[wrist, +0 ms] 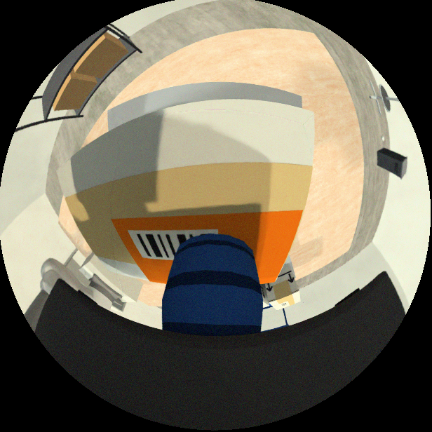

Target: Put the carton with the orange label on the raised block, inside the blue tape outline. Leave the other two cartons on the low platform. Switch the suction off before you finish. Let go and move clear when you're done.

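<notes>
The carton with the orange label [200, 187] fills the middle of the wrist view, showing a pale band, a tan band and an orange patch with a barcode. My blue suction cup [212, 244] is at its labelled face and holds it; the cup covers part of the label. A grey slab [220, 91] shows past the carton's far edge; I cannot tell whether it is the raised block or the low platform. A smaller carton with black arrows [283, 291] is partly visible at the lower right. Thin blue lines show beside it; I cannot tell whether they are the tape outline.
A dark-framed rack [93, 96] with brown boxes stands at the upper left. A black box [392, 162] is at the right, with a dark round object [385, 98] above it. Grey machine-like parts [60, 275] show at the lower left.
</notes>
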